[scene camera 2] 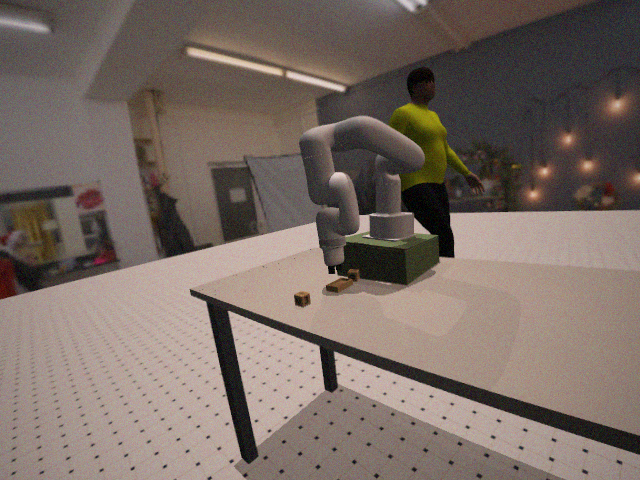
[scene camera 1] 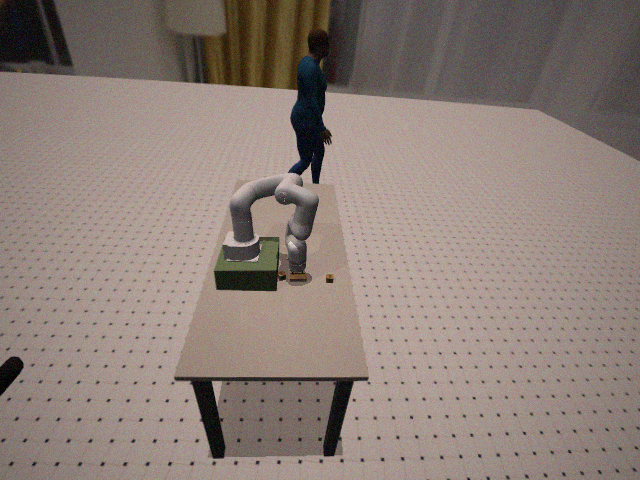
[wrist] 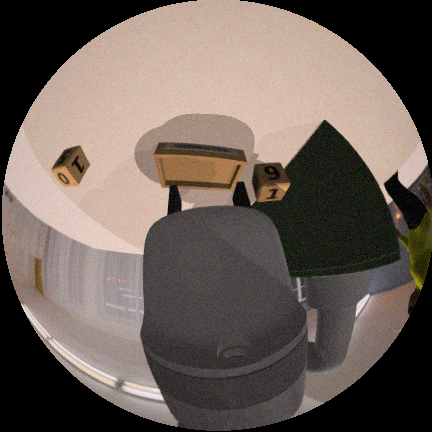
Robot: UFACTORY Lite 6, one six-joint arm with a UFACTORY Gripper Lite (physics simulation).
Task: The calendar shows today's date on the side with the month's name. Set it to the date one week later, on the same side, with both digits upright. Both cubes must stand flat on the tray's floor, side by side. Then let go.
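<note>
The wooden tray (scene camera 1: 297, 277) (scene camera 2: 339, 285) (wrist: 197, 170) lies on the table with no cube inside. A dark label strip shows along its far long side in the wrist view; its text is unreadable. One cube (scene camera 1: 329, 278) (scene camera 2: 301, 298) (wrist: 71, 166) stands on the table away from the tray, showing 0, 1 and a partly visible digit. The other cube (scene camera 1: 281, 275) (scene camera 2: 353, 274) (wrist: 270, 182) is close to the tray's other end, with a 9-like digit above a 1. My gripper (scene camera 1: 297, 272) (scene camera 2: 334, 269) (wrist: 207, 185) is open and empty, above the tray's near side.
The green base block (scene camera 1: 247, 276) (scene camera 2: 387, 260) (wrist: 340, 215) carries the arm and stands close to the cube with the 9-like digit. The table (scene camera 1: 273, 330) (scene camera 2: 496, 330) extends around these things. A person (scene camera 1: 309, 98) (scene camera 2: 419, 139) is in the background beyond the table.
</note>
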